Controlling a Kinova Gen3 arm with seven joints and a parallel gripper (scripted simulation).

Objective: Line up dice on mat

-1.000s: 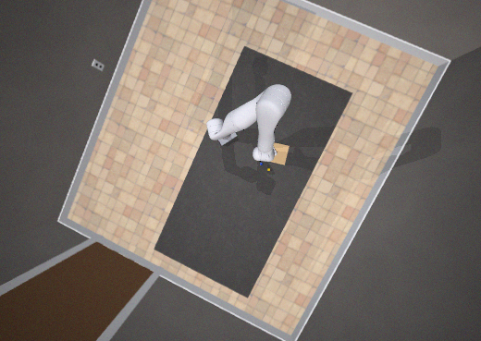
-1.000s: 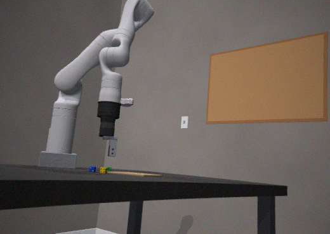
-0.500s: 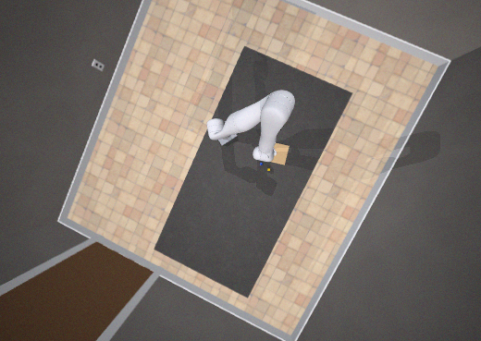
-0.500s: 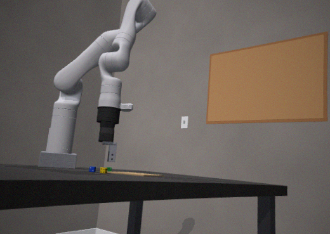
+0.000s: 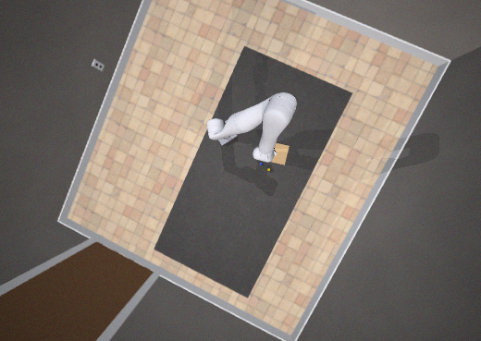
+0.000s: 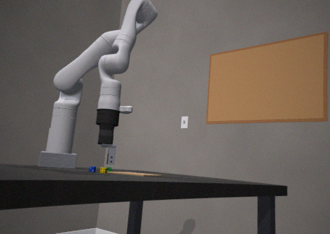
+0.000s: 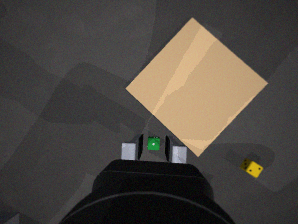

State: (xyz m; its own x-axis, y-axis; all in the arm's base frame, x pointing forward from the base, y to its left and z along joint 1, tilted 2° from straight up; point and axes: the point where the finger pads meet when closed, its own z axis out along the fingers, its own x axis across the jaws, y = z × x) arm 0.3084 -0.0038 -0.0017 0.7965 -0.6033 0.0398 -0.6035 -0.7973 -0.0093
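Now: the green die 40 mm below my hand. Round my hand: blue die: 90 mm to the right, 40 mm below, 20 mm ahead; mat: 90 mm ahead, 40 mm below, 30 mm to the left; yellow die: 100 mm to the right, 90 mm ahead, 40 mm below.
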